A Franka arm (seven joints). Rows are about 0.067 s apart.
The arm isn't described. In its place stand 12 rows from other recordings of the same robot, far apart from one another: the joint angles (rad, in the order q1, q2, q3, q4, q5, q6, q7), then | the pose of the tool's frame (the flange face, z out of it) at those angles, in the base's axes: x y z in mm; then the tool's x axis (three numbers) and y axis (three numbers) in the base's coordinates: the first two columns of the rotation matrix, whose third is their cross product.
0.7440 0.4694 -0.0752 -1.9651 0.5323 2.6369 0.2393 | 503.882 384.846 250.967 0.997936 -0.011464 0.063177 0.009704 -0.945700 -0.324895
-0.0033 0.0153 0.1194 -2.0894 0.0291 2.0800 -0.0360 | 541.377 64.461 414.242 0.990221 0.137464 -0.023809 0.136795 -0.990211 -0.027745
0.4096 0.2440 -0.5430 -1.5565 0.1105 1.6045 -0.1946 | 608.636 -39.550 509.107 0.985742 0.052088 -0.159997 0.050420 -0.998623 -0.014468
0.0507 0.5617 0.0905 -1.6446 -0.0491 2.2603 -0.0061 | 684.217 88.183 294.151 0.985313 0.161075 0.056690 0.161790 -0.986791 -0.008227
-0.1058 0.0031 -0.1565 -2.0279 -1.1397 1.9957 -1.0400 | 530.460 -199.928 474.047 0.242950 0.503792 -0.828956 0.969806 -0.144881 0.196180
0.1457 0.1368 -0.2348 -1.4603 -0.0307 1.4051 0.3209 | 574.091 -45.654 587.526 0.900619 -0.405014 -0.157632 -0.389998 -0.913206 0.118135
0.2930 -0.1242 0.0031 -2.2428 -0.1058 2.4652 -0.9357 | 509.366 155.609 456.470 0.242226 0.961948 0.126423 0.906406 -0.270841 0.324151
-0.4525 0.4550 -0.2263 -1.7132 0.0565 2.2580 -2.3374 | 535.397 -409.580 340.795 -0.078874 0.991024 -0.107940 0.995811 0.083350 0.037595
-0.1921 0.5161 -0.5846 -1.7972 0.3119 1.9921 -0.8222 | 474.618 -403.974 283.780 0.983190 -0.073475 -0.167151 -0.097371 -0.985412 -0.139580
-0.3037 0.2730 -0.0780 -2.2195 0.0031 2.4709 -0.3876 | 508.704 -204.361 250.590 0.999632 0.005978 -0.026448 0.006241 -0.999932 0.009869
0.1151 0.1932 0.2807 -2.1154 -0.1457 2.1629 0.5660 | 513.352 206.291 315.495 0.992467 -0.086668 -0.086591 -0.075911 -0.989793 0.120613
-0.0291 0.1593 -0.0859 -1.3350 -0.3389 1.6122 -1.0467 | 600.152 -98.822 654.256 0.609046 0.755894 -0.240181 0.789686 -0.549716 0.272414
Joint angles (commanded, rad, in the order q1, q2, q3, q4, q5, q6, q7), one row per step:
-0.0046 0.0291 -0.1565 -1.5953 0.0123 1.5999 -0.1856
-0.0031 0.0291 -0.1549 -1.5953 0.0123 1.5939 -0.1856
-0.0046 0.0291 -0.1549 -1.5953 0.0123 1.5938 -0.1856
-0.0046 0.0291 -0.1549 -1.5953 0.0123 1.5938 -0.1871
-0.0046 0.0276 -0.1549 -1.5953 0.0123 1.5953 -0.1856
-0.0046 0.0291 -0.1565 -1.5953 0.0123 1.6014 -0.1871
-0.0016 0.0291 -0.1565 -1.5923 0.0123 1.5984 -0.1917
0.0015 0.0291 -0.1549 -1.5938 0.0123 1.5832 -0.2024
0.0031 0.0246 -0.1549 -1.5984 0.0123 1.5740 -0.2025
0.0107 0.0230 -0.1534 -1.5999 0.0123 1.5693 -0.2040
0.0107 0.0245 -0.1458 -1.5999 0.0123 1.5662 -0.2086
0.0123 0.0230 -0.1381 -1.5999 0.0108 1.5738 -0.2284
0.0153 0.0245 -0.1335 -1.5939 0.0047 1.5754 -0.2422
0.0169 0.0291 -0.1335 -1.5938 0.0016 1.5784 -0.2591
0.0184 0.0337 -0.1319 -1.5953 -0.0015 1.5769 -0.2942
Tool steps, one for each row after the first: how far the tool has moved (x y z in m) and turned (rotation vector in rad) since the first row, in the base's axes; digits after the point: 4 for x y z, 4 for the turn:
-0.0004 0.0018 -0.0005 0.0010 0.0059 0.0031
-0.0005 0.0010 -0.0005 0.0010 0.0060 0.0016
-0.0005 0.0010 -0.0005 0.0011 0.0060 0.0031
-0.0008 0.0010 0.0004 0.0008 0.0030 0.0016
0.0002 0.0000 0.0001 -0.0002 -0.0015 0.0015
0.0002 0.0017 0.0013 -0.0001 -0.0016 0.0091
-0.0011 0.0046 -0.0007 0.0029 0.0148 0.0246
-0.0034 0.0056 -0.0011 0.0052 0.0239 0.0264
-0.0037 0.0108 -0.0013 0.0061 0.0284 0.0370
-0.0030 0.0150 -0.0024 0.0069 0.0330 0.0492
-0.0019 0.0198 -0.0010 0.0049 0.0239 0.0783
-0.0007 0.0233 0.0011 -0.0018 0.0188 0.1000
0.0010 0.0239 -0.0012 -0.0047 0.0207 0.1186
0.0021 0.0253 -0.0046 -0.0057 0.0286 0.1569

